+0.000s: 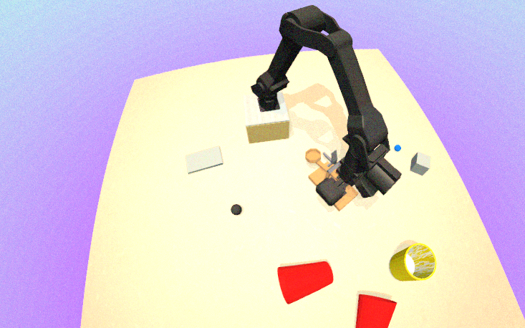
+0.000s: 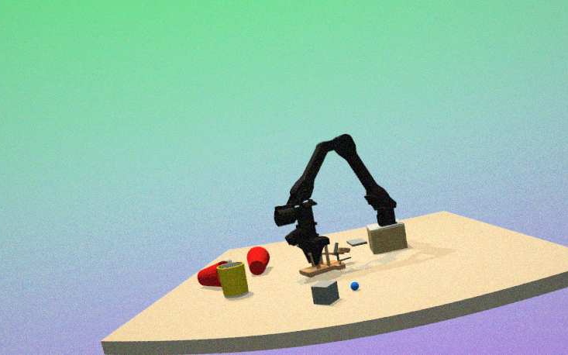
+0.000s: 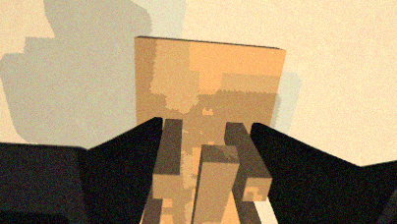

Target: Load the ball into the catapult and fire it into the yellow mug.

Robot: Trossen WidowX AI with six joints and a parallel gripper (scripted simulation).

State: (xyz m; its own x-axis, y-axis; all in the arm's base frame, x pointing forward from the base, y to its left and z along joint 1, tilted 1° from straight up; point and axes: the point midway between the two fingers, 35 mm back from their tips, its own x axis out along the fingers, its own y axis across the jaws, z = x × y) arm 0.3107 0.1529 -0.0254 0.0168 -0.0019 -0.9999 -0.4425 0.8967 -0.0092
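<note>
My gripper tip is 30 cm to the left of the black ball, 2 cm above it and 1 cm past it. Round my gripper tip: blue ball 26 cm to the left, 11 cm behind, 2 cm below; then yellow mug 26 cm ahead, 12 cm to the left; then wooden catapult 7 cm behind, 2 cm to the right, 2 cm above.
</note>
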